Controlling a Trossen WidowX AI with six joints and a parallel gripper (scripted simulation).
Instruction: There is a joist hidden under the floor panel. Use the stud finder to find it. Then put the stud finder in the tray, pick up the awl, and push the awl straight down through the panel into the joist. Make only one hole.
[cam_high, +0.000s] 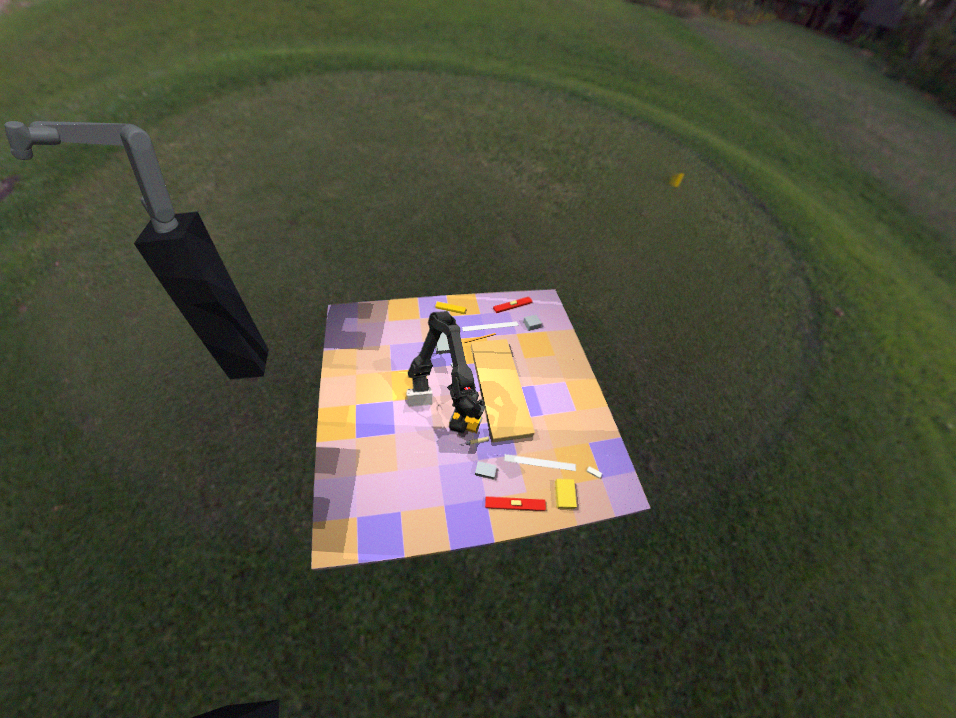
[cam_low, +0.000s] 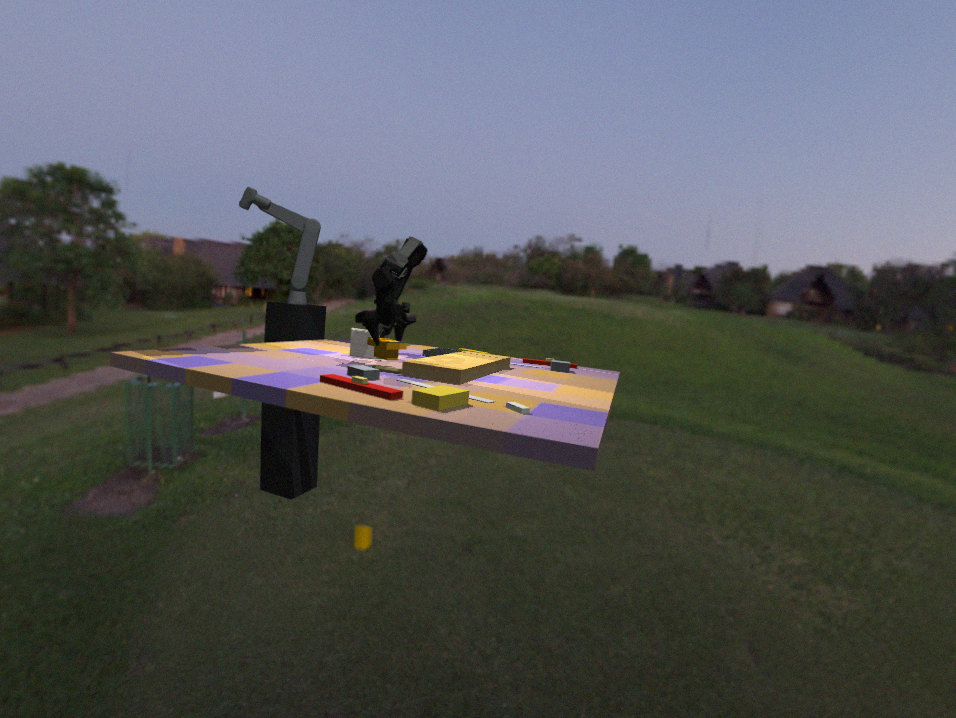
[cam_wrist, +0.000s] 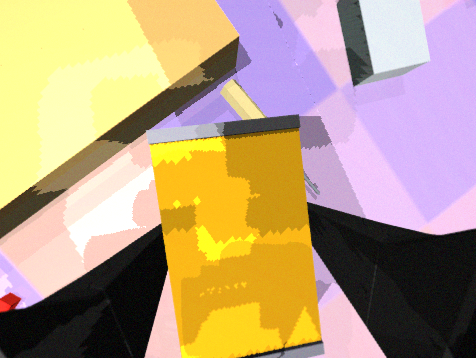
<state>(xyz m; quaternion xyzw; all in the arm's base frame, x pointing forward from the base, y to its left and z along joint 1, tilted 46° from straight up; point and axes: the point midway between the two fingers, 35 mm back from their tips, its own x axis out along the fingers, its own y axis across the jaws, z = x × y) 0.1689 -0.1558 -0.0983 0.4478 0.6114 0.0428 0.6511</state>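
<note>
Right now the awl is 6 cm to the right of my gripper tip, 6 cm below it and 1 cm ahead of it. Also, from my gripper tip: grey block: 19 cm to the right, 6 cm below, 4 cm ahead; yellow stud finder: 3 cm below, 2 cm behind, 1 cm to the left; yellow block: 34 cm to the right, 33 cm ahead, 6 cm below.
</note>
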